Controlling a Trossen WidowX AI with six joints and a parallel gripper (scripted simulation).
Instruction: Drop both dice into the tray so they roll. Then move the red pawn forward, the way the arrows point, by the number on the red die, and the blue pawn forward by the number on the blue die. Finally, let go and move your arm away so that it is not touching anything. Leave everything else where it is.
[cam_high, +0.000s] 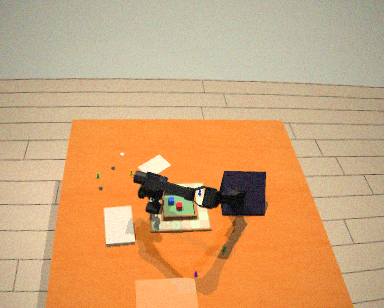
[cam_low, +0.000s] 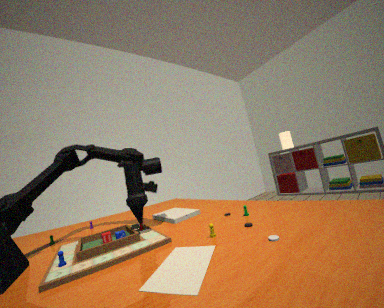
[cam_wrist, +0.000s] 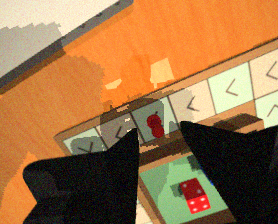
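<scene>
Right now my gripper tip is 1 cm above the red pawn. The rest, counted from my gripper tip: white box: 16 cm ahead, 9 cm to the left, 3 cm below; then green tray: 11 cm behind, 3 cm to the right, 3 cm below; then blue pawn: 22 cm behind, 11 cm to the right, 1 cm below.
</scene>
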